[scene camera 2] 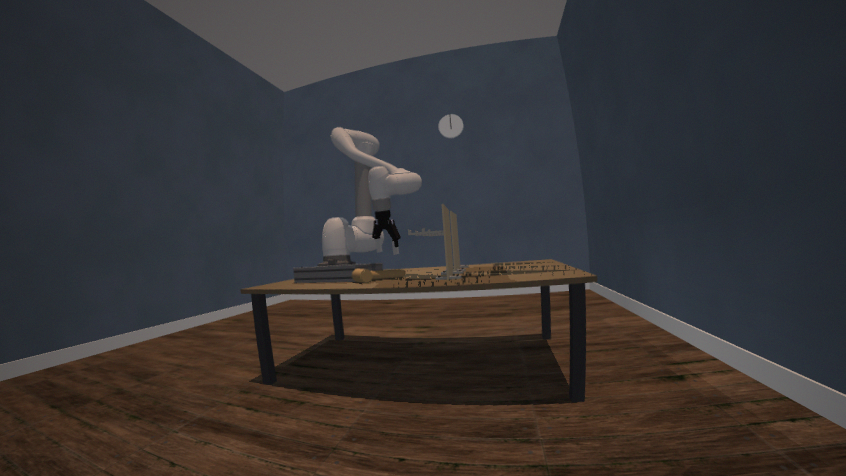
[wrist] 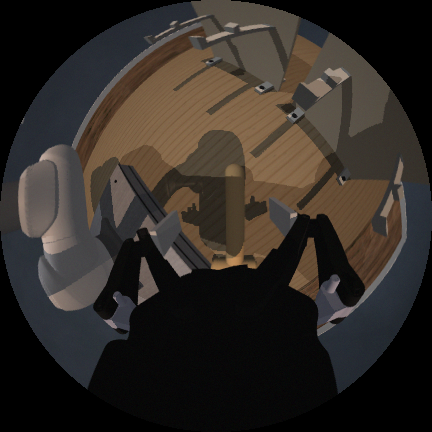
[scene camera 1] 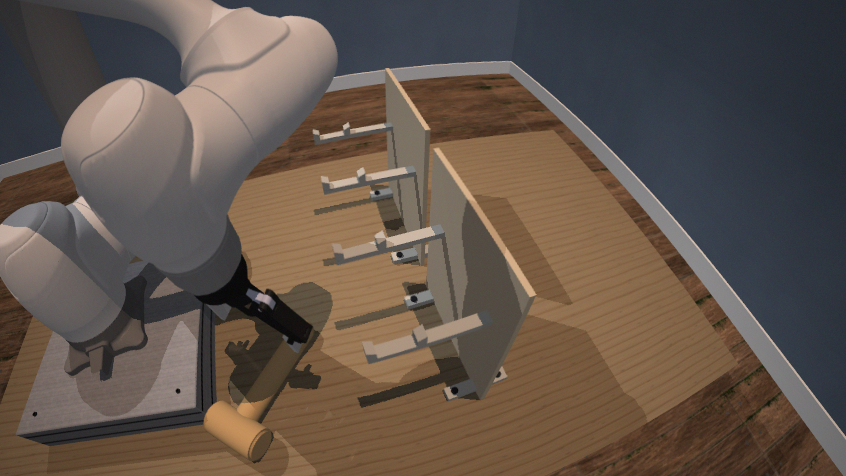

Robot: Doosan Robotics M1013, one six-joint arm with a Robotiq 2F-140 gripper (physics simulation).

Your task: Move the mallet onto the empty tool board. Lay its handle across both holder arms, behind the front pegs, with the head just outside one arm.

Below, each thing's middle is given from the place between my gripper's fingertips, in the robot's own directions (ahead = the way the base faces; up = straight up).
Labels:
The wooden mallet point(scene camera 1: 238, 428) lies 10 cm below my hand, 5 cm to the right of it and 5 cm behind it.

